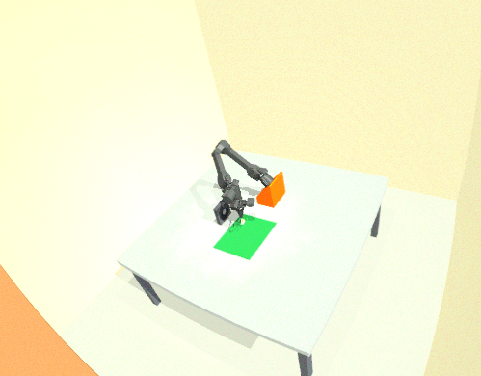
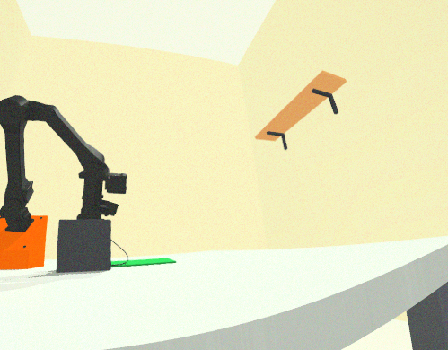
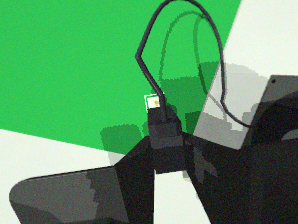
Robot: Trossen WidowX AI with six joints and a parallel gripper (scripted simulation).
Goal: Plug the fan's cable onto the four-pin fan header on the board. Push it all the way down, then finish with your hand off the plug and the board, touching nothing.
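Now: gripper tip 1 cm short of the white four-pin header and 7 cm above it. The rest, counted from my gripper tip: green board 9 cm ahead, 8 cm to the left, 8 cm below; then dark fan plug 1 cm ahead, 1 cm above; then dark square fan 3 cm ahead, 12 cm to the right, 1 cm below.
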